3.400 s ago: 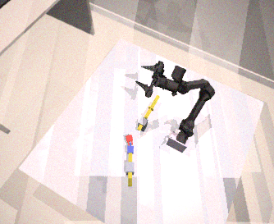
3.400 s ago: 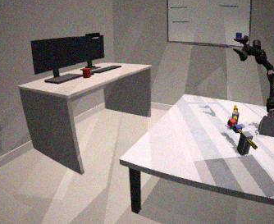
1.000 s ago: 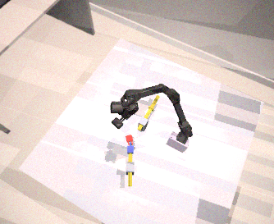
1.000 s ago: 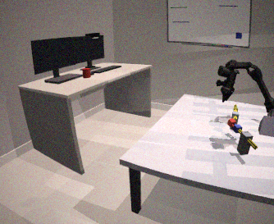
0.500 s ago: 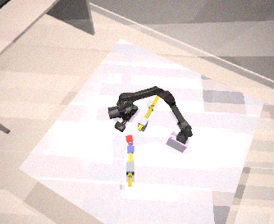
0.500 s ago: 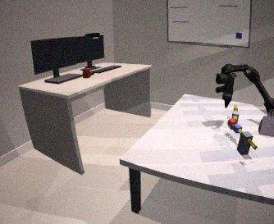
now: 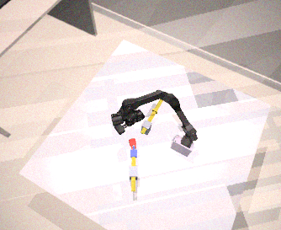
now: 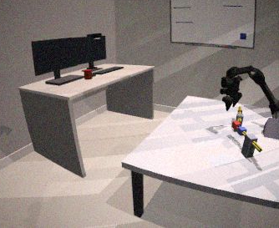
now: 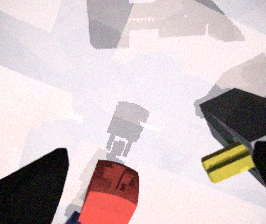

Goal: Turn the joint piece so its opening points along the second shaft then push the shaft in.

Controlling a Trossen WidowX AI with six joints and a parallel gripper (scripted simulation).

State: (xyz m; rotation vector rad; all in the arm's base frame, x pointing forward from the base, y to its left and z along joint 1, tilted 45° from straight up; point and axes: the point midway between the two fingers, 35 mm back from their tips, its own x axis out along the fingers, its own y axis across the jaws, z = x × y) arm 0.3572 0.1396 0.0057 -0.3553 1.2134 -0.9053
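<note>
My gripper tip is 60 mm past the red joint piece, 60 mm to the right of it and 80 mm above it.
</note>
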